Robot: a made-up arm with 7 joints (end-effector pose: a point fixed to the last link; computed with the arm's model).
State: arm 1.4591 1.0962 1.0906 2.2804 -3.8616 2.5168 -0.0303
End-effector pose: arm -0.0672 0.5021 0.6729 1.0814 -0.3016 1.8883
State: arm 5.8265 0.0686 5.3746 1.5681 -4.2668 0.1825 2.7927
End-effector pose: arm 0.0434 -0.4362 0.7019 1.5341 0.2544 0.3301
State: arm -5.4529 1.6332 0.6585 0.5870 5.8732 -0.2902 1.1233
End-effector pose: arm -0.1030 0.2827 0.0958 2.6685 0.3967 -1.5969
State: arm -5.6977 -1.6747 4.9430 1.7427 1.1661 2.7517 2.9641
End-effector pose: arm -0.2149 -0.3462 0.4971 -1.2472 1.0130 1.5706
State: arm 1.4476 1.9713 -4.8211 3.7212 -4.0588 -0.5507 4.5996
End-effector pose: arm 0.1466 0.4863 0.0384 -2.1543 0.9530 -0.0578
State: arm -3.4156 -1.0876 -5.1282 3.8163 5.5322 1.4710 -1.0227
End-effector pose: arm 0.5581 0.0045 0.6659 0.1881 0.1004 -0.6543
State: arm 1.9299 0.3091 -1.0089 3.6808 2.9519 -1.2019 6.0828
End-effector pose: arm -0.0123 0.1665 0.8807 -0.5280 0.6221 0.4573
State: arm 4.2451 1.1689 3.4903 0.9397 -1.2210 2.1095 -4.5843
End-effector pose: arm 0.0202 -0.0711 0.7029 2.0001 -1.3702 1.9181
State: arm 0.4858 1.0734 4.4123 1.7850 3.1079 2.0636 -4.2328
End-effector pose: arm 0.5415 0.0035 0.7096 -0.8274 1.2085 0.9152
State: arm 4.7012 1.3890 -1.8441 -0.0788 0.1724 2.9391 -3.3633
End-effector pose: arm 0.0144 -0.2072 0.3788 0.6998 -1.7065 1.9817
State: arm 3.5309 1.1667 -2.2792 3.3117 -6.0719 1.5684 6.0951
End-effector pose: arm -0.5817 -0.1683 0.6482 0.1453 -1.3849 -2.3235
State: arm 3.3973 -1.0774 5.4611 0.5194 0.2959 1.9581 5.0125
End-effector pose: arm -0.0208 0.0457 0.4824 1.4972 -1.9580 1.4607
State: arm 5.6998 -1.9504 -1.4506 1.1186 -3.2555 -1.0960 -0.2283
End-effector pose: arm -0.2241 -0.0803 0.3159 1.0238 0.8076 0.4811
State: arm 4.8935 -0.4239 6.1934 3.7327 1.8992 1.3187 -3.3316
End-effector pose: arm 0.0306 0.4378 0.8097 -1.2372 1.1580 -0.4982
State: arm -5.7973 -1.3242 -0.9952 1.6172 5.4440 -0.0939 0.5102
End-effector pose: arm -0.2096 -0.4319 0.7525 0.7223 -1.1797 2.7958
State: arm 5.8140 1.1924 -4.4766 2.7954 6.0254 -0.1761 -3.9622
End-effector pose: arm 0.5726 -0.2857 0.6552 0.5137 0.9944 0.3332
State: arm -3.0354 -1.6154 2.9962 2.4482 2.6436 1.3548 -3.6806
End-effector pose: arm 0.6745 0.0946 0.1622 0.9465 1.2306 2.3847
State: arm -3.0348 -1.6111 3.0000 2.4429 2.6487 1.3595 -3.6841
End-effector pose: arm 0.6747 0.0954 0.1642 0.9439 1.2191 2.3891
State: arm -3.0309 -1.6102 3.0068 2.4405 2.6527 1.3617 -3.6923
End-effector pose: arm 0.6743 0.0989 0.1646 0.9402 1.2107 2.3926
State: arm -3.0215 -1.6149 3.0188 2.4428 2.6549 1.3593 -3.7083
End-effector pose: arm 0.6725 0.1070 0.1623 0.9356 1.2074 2.3944
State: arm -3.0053 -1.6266 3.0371 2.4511 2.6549 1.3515 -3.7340
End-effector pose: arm 0.6690 0.1206 0.1567 0.9294 1.2103 2.3941
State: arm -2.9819 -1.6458 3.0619 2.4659 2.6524 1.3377 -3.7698
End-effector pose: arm 0.6633 0.1398 0.1476 0.9219 1.2204 2.3908
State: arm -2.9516 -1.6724 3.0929 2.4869 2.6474 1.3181 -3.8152
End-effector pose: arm 0.6548 0.1639 0.1351 0.9132 1.2379 2.3840
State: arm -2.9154 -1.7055 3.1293 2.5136 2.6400 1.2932 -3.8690
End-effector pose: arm 0.6432 0.1914 0.1199 0.9032 1.2622 2.3729
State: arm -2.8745 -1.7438 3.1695 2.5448 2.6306 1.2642 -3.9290
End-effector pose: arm 0.6283 0.2209 0.1025 0.8915 1.2931 2.3573
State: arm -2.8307 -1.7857 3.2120 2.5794 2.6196 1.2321 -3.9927
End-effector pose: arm 0.6107 0.2505 0.0840 0.8781 1.3291 2.3372
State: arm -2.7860 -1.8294 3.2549 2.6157 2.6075 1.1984 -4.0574
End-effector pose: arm 0.5908 0.2782 0.0649 0.8633 1.3691 2.3127
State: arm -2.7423 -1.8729 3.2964 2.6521 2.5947 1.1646 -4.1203
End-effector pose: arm 0.5700 0.3029 0.0462 0.8468 1.4112 2.2849
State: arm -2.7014 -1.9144 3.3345 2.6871 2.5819 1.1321 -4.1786
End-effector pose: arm 0.5493 0.3235 0.0286 0.8291 1.4536 2.2552
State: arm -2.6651 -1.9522 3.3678 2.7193 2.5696 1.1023 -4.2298
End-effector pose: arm 0.5301 0.3398 0.0128 0.8113 1.4939 2.2257
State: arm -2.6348 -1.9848 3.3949 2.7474 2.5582 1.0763 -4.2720
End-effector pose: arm 0.5135 0.3518 -0.0008 0.7941 1.5303 2.1982
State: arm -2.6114 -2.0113 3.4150 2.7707 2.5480 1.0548 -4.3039
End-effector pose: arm 0.5003 0.3597 -0.0117 0.7789 1.5614 2.1745
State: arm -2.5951 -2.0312 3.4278 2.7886 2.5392 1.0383 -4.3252
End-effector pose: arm 0.4908 0.3644 -0.0200 0.7661 1.5866 2.1558
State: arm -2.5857 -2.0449 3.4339 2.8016 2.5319 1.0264 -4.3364
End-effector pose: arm 0.4851 0.3663 -0.0256 0.7569 1.6054 2.1424
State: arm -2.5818 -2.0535 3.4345 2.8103 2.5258 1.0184 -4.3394
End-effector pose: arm 0.4823 0.3662 -0.0292 0.7508 1.6193 2.1338
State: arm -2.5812 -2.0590 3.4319 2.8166 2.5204 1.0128 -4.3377
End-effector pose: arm 0.4813 0.3650 -0.0315 0.7463 1.6299 2.1279
